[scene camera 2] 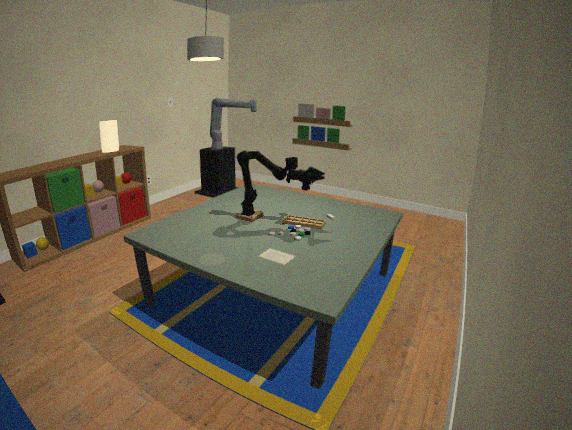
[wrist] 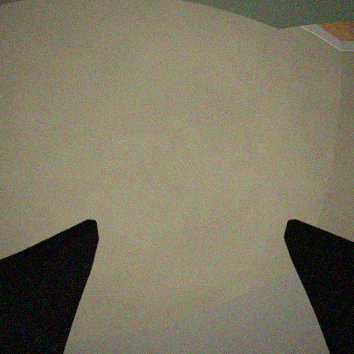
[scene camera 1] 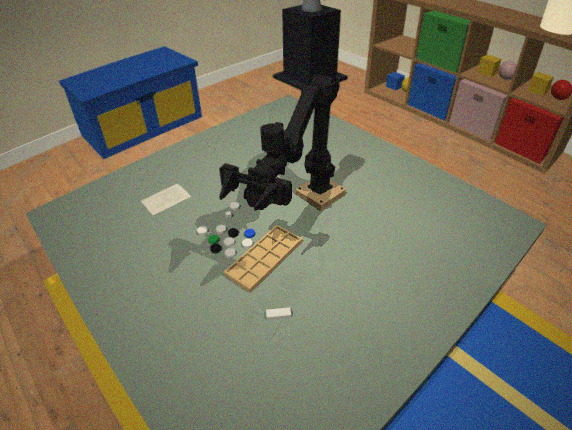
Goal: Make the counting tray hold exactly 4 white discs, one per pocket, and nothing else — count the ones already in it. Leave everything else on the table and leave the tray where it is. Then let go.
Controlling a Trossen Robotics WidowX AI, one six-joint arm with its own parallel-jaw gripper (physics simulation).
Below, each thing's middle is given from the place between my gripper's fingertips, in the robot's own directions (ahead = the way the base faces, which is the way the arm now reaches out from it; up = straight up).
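Wooden counting tray (scene camera 1: pixel 270 251): 29 cm below my hand, 10 cm behind, 4 cm to the right.
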